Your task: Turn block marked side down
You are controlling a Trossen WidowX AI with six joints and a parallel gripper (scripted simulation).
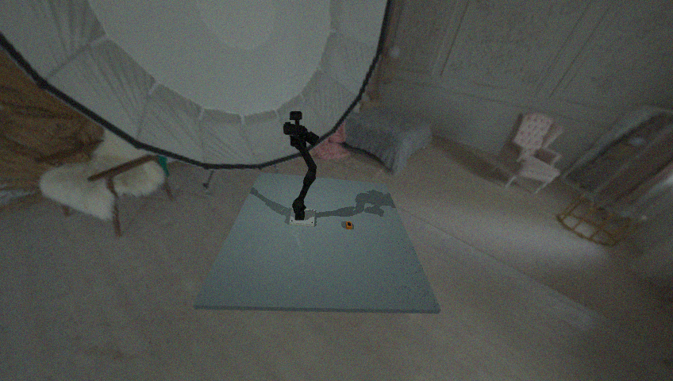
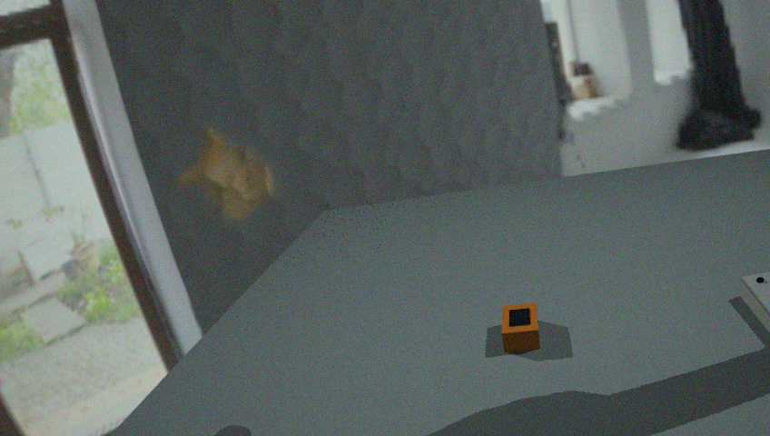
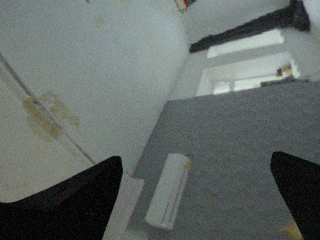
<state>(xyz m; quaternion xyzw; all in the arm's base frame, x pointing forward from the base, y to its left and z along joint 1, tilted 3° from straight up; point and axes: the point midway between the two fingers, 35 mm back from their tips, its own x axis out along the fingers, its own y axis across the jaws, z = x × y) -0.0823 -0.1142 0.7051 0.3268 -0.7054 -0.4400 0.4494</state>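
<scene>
Right now the orange block is 730 mm below my gripper tip, 450 mm ahead of it and 30 mm to the left of it.
</scene>
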